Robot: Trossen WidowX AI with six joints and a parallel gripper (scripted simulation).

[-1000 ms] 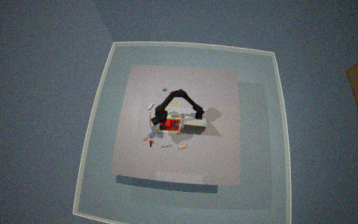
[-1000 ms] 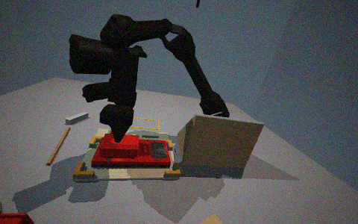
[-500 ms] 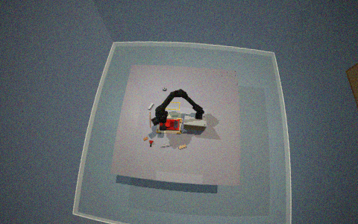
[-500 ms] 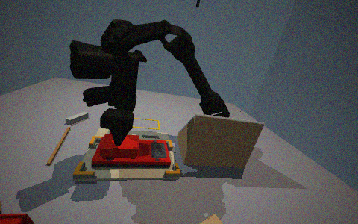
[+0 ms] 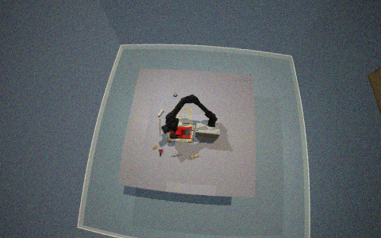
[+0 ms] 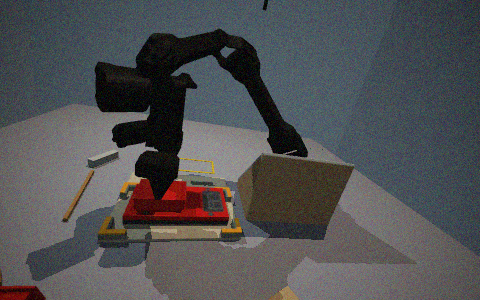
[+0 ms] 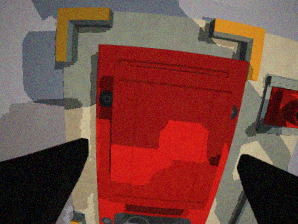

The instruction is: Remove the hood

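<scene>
My gripper tip is now 2 cm above the hood. Round my gripper tip: wooden stick: 17 cm ahead, 3 cm to the right, 6 cm below.
</scene>
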